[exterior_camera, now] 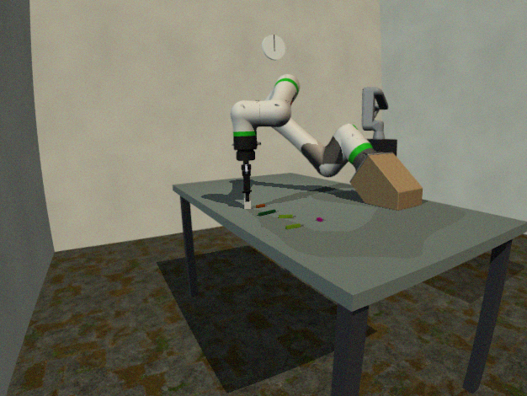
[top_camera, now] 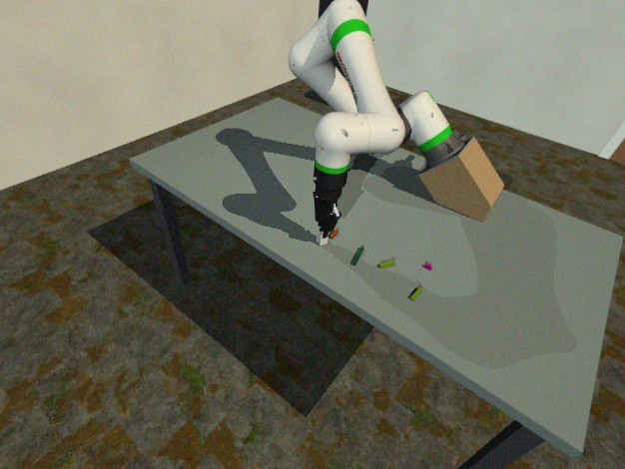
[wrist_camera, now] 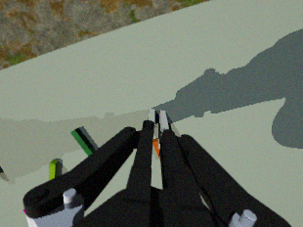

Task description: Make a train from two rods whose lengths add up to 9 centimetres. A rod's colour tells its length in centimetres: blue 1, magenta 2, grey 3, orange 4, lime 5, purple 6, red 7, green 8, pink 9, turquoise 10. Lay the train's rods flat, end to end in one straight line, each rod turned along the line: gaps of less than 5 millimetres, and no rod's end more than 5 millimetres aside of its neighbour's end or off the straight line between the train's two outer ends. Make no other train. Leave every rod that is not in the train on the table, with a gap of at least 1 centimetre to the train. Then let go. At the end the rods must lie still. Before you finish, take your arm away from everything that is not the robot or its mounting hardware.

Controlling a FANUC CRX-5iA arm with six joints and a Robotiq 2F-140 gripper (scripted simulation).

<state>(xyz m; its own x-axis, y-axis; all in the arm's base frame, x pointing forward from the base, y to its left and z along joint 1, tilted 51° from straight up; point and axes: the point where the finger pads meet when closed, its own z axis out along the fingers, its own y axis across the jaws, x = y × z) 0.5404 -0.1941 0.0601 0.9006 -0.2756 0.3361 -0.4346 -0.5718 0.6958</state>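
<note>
Right now my hand is 5 cm past the orange rod, 3 cm above it and 1 cm to the right of it. Round my hand: magenta rod 32 cm to the left, 12 cm behind, 3 cm below; blue rod 3 cm below; green rod 12 cm to the left, 3 cm below, 2 cm behind.
</note>
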